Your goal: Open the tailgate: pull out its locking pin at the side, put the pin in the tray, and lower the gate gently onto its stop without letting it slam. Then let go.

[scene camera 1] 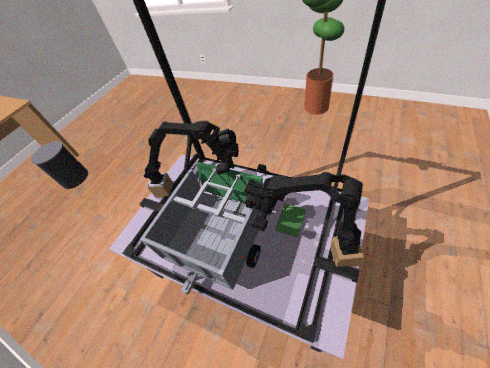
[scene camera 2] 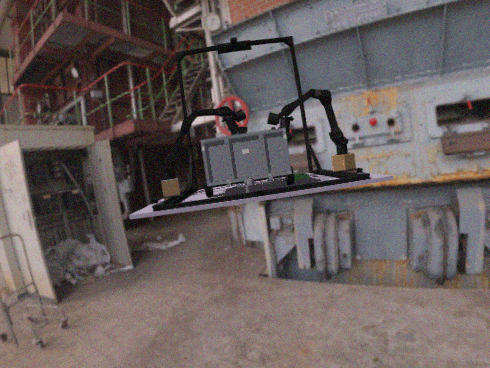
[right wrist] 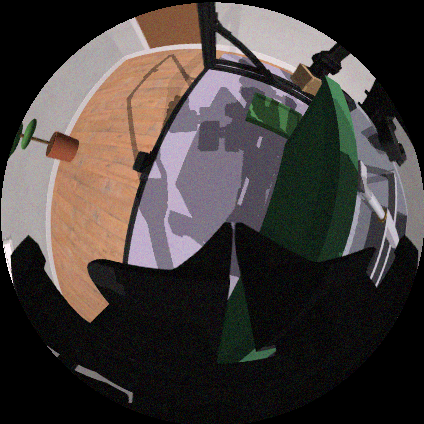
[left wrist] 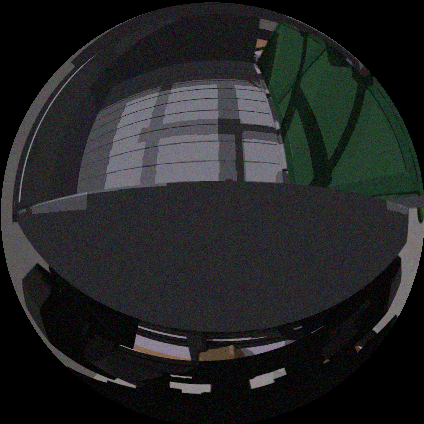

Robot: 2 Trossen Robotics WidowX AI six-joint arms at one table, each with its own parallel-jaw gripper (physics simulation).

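Frame: origin at the left arm's base, x ahead, y left, z up, level; centimetres.
Seen in the pictures: left gripper, fingertip midpoint: [scene camera 1: 260, 218]; right gripper, fingertip midpoint: [scene camera 1: 233, 167] [right wrist: 231, 228]; left arm's base at its link origin: [scene camera 1: 348, 246] [scene camera 2: 342, 154] [right wrist: 315, 73]; right arm's base at its link origin: [scene camera 1: 157, 179] [scene camera 2: 169, 179].
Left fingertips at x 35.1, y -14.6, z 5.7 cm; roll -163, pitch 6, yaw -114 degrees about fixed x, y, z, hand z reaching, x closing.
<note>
Pixels of each thing's middle, then the offset from my left fingertips to it. "*": a spot on its surface instead.
- green tray at the middle of its body: [right wrist: 275, 115] [scene camera 1: 290, 219] [scene camera 2: 297, 176] dx -14.6, dy -6.7, dz -16.3 cm
- trailer's wheel at the middle of its body: [scene camera 1: 253, 255] [scene camera 2: 289, 175] dx +5.3, dy +11.9, dz -12.2 cm
- hitch at a spot on its surface: [scene camera 1: 188, 283] * dx +33.9, dy +22.8, dz -8.7 cm
The green tailgate [scene camera 1: 207, 180] [left wrist: 385, 135] [right wrist: 310, 190] stands up at the far end of the grey trailer [scene camera 1: 170, 225] [scene camera 2: 220, 162] [left wrist: 190, 170]. The green tray [scene camera 1: 291, 220] [right wrist: 272, 112] lies on the table right of the trailer in scene camera 1. My left gripper [scene camera 1: 256, 205] is open and empty, close above the trailer's side wall near the gate; the wall fills the middle of the left wrist view. My right gripper [scene camera 1: 224, 165] [right wrist: 231, 228] is shut beside the gate, with no object visible between its tips. The locking pin cannot be made out.
White ladder-like bars [scene camera 1: 185, 202] [right wrist: 372, 200] cross the trailer top near the gate. The trailer's wheel [scene camera 1: 254, 255] is on the tray's side. Black frame posts [scene camera 1: 167, 70] [scene camera 1: 357, 100] rise beside the table. The hitch [scene camera 1: 188, 283] sticks out at the near edge.
</note>
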